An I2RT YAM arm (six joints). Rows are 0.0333 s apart.
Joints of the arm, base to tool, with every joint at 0 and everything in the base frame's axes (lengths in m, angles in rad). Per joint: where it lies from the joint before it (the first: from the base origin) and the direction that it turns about. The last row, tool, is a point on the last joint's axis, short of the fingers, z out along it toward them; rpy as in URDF.
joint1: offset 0 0 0.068 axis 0 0 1
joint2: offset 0.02 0.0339 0.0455 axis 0 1 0
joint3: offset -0.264 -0.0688 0 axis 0 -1 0
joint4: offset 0.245 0.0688 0.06 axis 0 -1 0
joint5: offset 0.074 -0.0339 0.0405 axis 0 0 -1
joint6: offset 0.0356 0 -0.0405 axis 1 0 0
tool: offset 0 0 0 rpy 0 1.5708 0
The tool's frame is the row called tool.
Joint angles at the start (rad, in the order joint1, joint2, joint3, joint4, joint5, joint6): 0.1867 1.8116 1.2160 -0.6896 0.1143 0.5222
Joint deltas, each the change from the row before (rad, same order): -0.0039 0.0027 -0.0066 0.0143 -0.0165 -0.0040; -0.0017 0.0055 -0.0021 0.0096 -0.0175 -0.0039; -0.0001 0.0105 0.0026 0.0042 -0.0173 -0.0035; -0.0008 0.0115 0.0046 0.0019 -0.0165 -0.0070; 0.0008 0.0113 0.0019 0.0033 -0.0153 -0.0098; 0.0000 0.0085 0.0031 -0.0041 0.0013 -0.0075; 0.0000 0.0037 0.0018 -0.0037 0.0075 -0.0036; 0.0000 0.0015 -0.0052 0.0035 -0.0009 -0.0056
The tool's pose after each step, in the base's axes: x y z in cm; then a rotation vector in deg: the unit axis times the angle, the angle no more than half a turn. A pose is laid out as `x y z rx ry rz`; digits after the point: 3 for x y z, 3 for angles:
34.544 6.032 17.490 28.264 159.986 0.696
34.636 6.052 17.276 27.926 160.264 2.024
34.781 6.137 17.006 27.525 160.849 3.211
34.948 6.199 16.746 26.914 161.511 4.261
35.064 6.304 16.425 25.964 162.251 5.188
35.126 6.311 16.208 25.433 162.830 4.756
35.146 6.287 16.121 25.241 163.041 3.983
35.083 6.279 15.945 24.797 163.295 3.910

